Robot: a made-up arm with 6 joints. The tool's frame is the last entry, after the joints. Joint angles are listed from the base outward.
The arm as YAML. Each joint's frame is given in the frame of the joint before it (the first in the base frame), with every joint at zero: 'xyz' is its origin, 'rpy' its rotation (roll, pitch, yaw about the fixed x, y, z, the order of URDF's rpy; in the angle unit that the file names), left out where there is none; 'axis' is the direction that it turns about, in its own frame. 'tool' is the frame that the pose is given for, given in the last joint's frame.
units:
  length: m
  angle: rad
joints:
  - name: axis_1
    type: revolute
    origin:
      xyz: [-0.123, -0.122, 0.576]
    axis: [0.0, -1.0, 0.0]
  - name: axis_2
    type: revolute
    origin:
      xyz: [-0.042, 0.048, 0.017]
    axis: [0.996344, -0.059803, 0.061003]
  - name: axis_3
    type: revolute
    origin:
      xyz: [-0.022, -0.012, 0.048]
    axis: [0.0, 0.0, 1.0]
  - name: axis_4
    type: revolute
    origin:
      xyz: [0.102, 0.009, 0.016]
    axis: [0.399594, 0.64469, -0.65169]
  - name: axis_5
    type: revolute
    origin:
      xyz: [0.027, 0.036, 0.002]
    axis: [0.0, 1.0, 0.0]
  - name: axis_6
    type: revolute
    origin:
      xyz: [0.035, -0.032, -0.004]
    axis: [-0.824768, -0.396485, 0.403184]
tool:
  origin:
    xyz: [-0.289, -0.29, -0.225]
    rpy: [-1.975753, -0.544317, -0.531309]
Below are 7 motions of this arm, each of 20 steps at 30 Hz.
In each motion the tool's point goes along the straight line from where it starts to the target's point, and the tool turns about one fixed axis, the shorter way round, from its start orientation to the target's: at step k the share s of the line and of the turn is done. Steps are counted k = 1, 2, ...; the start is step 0. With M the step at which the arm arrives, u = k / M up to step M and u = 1 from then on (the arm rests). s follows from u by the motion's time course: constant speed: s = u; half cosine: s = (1 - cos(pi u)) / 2; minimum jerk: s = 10 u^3 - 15 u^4 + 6 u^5.
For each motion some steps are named. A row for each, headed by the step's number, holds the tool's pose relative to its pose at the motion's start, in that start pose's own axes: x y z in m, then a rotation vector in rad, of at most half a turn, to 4 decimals.
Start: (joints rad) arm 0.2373 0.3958 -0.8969 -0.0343 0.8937 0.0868
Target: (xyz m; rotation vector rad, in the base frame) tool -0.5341 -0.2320 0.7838 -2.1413 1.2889 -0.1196
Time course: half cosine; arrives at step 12
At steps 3, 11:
3: -0.0073 -0.0292 -0.0148 -0.0817 0.0147 -0.0286
11: -0.0488 -0.1959 -0.0992 -0.5482 0.0986 -0.1917

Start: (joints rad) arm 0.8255 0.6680 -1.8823 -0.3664 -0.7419 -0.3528
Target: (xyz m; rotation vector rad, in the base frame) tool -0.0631 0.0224 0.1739 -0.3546 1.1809 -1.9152
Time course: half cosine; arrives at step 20
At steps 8, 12, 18, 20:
8: -0.0163 -0.0122 0.0073 0.0254 -0.0359 0.0755
12: -0.0308 -0.0232 0.0138 0.0482 -0.0681 0.1430
18: -0.0460 -0.0346 0.0206 0.0718 -0.1015 0.2131
20: -0.0471 -0.0355 0.0211 0.0736 -0.1040 0.2185

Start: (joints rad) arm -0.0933 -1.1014 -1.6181 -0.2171 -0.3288 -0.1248
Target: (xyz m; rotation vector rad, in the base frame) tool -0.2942 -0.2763 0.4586 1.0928 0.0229 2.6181
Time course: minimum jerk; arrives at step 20
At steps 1, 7, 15, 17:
1: -0.0001 -0.0002 0.0001 0.0002 0.0004 0.0004
7: -0.0294 -0.0321 0.0271 0.0444 0.0792 0.0758
15: -0.1120 -0.1225 0.1032 0.1691 0.3019 0.2888
17: -0.1216 -0.1330 0.1121 0.1836 0.3278 0.3136

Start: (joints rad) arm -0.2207 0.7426 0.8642 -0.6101 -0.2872 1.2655
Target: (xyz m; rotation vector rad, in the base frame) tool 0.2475 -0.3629 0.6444 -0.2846 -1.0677 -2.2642
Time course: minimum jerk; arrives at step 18
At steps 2, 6, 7, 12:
2: -0.0002 -0.0002 -0.0003 -0.0020 0.0027 -0.0011
6: -0.0033 -0.0045 -0.0055 -0.0365 0.0486 -0.0207
7: -0.0047 -0.0065 -0.0078 -0.0519 0.0691 -0.0294
12: -0.0124 -0.0171 -0.0207 -0.1374 0.1829 -0.0778

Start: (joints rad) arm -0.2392 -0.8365 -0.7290 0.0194 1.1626 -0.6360
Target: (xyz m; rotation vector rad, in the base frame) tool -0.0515 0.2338 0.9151 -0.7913 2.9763 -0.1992
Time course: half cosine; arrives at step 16
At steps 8, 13, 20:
8: -0.0310 -0.1499 -0.0150 -0.1650 -0.0243 0.3730
13: -0.0567 -0.2746 -0.0275 -0.3021 -0.0445 0.6831
20: -0.0619 -0.2999 -0.0300 -0.3299 -0.0486 0.7459

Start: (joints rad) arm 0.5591 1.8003 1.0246 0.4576 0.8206 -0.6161
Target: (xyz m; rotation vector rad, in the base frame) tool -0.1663 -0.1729 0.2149 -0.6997 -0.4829 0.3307
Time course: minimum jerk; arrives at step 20
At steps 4, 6, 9, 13, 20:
4: 0.0027 0.0050 0.0045 0.0130 0.0169 -0.0119
6: 0.0077 0.0141 0.0127 0.0366 0.0477 -0.0335
9: 0.0191 0.0353 0.0317 0.0913 0.1190 -0.0836
13: 0.0359 0.0663 0.0596 0.1716 0.2238 -0.1572
20: 0.0470 0.0867 0.0779 0.2243 0.2926 -0.2055

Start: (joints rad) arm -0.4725 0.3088 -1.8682 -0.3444 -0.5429 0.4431
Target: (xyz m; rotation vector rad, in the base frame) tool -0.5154 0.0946 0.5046 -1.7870 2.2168 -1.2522
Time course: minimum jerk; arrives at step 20
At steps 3, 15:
3: -0.0053 -0.0072 -0.0005 0.0030 -0.0066 0.0291
15: -0.1793 -0.2413 -0.0155 0.1025 -0.2229 0.9788

